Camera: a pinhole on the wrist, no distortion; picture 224 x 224 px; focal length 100.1 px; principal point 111.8 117.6 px. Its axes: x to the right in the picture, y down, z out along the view. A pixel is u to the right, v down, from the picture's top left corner.
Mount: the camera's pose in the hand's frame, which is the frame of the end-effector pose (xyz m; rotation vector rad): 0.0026 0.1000 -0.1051 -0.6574 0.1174 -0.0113
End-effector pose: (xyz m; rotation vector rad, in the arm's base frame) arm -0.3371 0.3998 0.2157 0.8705 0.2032 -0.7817
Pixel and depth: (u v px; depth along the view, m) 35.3 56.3 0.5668
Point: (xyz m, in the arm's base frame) -0.5431 0.2152 0.8810
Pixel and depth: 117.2 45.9 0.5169
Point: -0.2595 0.0017 0.5817
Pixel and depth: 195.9 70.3 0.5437
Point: 0.1155 -0.1214 0.3773
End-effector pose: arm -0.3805 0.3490 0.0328 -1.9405 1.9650 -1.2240
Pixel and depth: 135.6 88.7 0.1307
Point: -0.4948 0.2758 -0.0464
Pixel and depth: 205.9 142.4 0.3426
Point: -0.6775 -0.0562 -0.0785
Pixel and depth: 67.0 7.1 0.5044
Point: 0.0539 0.1916 -0.4550
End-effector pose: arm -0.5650 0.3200 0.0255 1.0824 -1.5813 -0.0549
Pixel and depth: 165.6 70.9 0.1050
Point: -0.6328 0.3427 0.1481
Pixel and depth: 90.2 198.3 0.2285
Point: -0.7722 0.5746 0.2353
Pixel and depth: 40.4 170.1 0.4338
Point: -1.0247 0.7457 0.0987
